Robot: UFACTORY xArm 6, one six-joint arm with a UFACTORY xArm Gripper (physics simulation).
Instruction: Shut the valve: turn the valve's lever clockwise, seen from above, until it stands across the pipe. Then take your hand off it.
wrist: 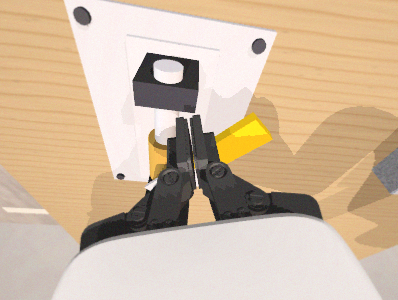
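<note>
The valve's yellow lever (244, 139) reaches out to the right and slightly up from its yellow hub (157, 159). It stands at a slant to the white pipe (164, 125), more across it than along it, but not squarely across. The pipe runs down the view from a black block (166, 95) with a white round end on top. My gripper (190, 132) is shut and empty. Its fingers cover the middle part of the lever, between the hub and the yellow end. Whether they touch the lever cannot be told.
The valve sits on a white plate (100, 65) with dark bolts at its corners. The plate lies on a wooden table (325, 55). A grey block (389, 172) shows at the right edge. Shadows of the arm fall on the table at the right.
</note>
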